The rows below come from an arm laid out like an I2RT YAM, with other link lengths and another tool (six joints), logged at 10 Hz.
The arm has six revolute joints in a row. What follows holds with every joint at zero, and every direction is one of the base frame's. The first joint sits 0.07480 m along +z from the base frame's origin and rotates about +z. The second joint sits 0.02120 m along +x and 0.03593 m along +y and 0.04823 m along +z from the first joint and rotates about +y. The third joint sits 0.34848 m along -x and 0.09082 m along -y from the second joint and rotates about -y. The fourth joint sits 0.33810 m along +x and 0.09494 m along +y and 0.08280 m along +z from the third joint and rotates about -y. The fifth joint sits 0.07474 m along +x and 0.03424 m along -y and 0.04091 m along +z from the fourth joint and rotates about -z. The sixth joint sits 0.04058 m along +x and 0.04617 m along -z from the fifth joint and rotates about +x. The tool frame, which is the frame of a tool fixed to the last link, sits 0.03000 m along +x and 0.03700 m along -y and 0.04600 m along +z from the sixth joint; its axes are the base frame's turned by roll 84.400, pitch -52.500 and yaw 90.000 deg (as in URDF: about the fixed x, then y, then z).
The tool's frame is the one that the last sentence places.
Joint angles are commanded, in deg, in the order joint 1, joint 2, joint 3, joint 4, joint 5, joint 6. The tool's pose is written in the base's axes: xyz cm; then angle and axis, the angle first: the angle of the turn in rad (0 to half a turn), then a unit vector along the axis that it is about. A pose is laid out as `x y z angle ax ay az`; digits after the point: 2 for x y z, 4 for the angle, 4 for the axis.
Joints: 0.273 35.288 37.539 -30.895 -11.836 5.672
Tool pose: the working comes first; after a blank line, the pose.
Where each joint sits with the arm in this pose, in the base's axes (m; each line is computed from the numbers above, not from the rounded line before):
joint 1: 0.0000 0.0000 0.0748
joint 2: 0.0210 0.0360 0.1230
joint 3: -0.2630 -0.0561 0.3243
joint 4: 0.0711 0.0404 0.4204
joint 5: 0.1565 0.0066 0.4204
joint 6: 0.1692 0.0149 0.3609
the tool: 0.2228 -0.0191 0.3797

22.28 -1.91 37.97 2.9572 0.8075 0.2628 0.5281
